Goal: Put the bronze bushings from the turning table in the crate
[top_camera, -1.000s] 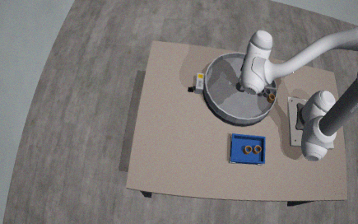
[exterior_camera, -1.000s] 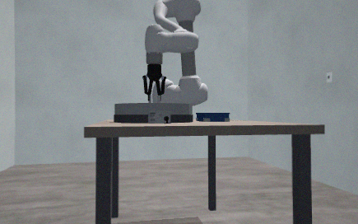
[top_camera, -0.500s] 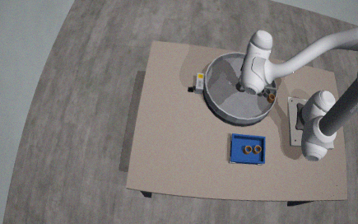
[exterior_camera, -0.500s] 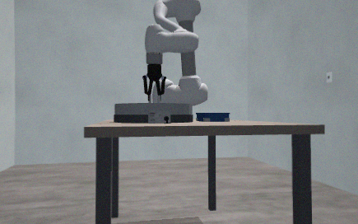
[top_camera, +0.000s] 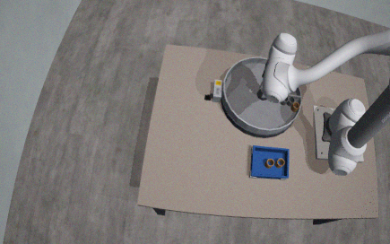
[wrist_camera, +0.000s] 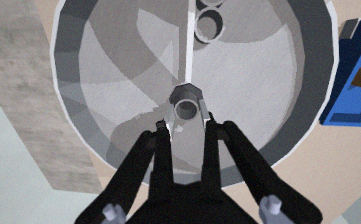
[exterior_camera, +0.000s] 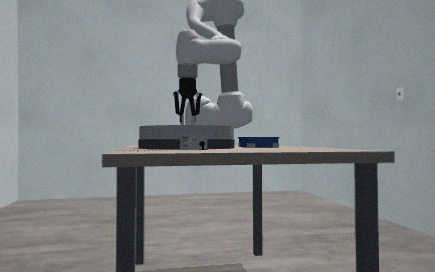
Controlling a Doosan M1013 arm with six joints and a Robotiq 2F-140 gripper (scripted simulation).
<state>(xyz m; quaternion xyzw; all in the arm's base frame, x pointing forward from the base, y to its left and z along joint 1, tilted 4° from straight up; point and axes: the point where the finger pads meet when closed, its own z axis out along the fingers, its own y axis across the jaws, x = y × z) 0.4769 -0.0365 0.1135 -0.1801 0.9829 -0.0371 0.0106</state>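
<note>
My gripper is now 1 cm past the grey turning table and 6 cm above it. From my hand the other things lie so: blue crate 12 cm behind, 33 cm to the left, 9 cm below.
</note>
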